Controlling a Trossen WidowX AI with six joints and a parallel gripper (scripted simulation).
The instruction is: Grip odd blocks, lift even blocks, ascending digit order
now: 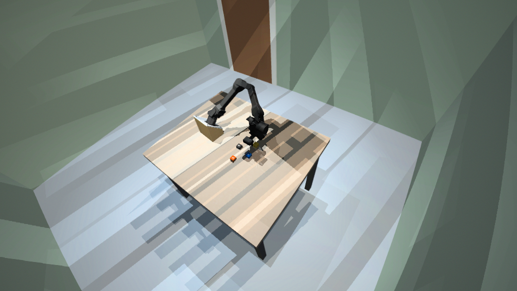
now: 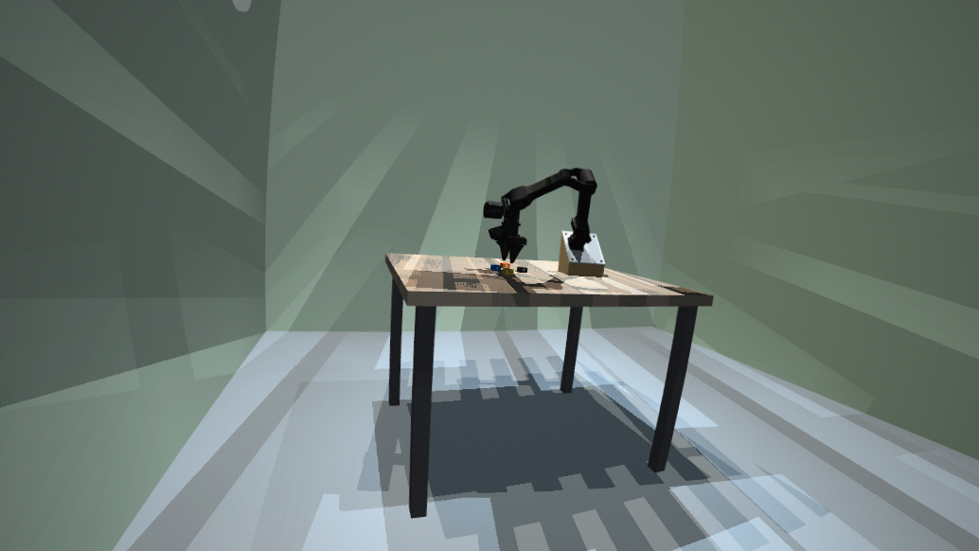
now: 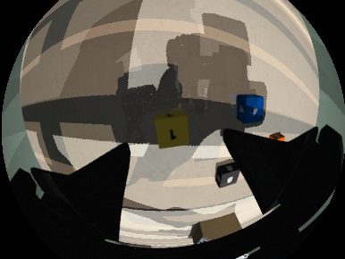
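The yellow block is 40 mm below my gripper tip. From my gripper tip the other things lie so: black block 90 mm to the right, 80 mm behind, 40 mm below; orange block 190 mm to the right, 40 mm below, 40 mm behind; blue block 100 mm to the right, 40 mm below, 20 mm ahead.
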